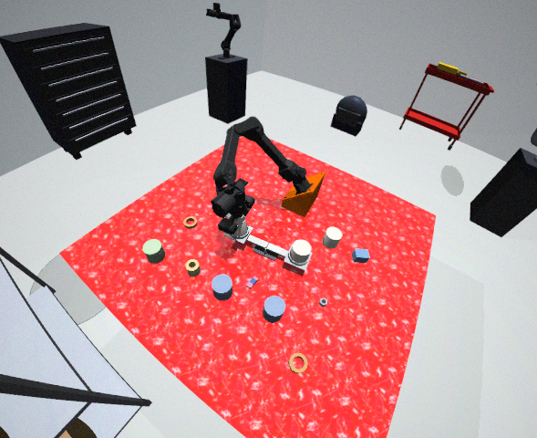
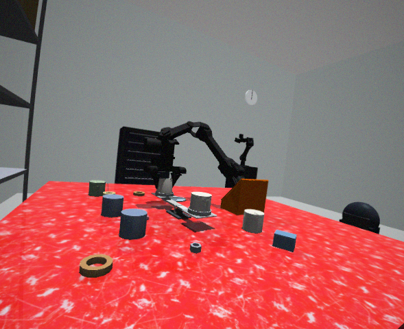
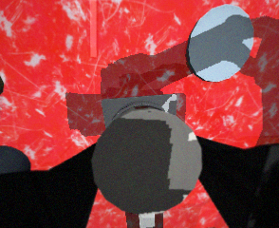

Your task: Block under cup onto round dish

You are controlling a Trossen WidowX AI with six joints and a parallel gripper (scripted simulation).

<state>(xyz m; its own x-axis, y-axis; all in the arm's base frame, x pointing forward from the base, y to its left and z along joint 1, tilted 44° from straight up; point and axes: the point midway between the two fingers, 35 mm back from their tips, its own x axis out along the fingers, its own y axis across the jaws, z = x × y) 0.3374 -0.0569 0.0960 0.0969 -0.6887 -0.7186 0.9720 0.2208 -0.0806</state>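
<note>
My gripper tip is 1 cm above the grey-green block. Round my gripper tip: grey balance: 3 cm behind, 13 cm to the left, 5 cm below; then pale blue round dish: 11 cm behind, 12 cm to the right, 7 cm below; then balance beam: 3 cm behind, 13 cm to the left, 4 cm below.
</note>
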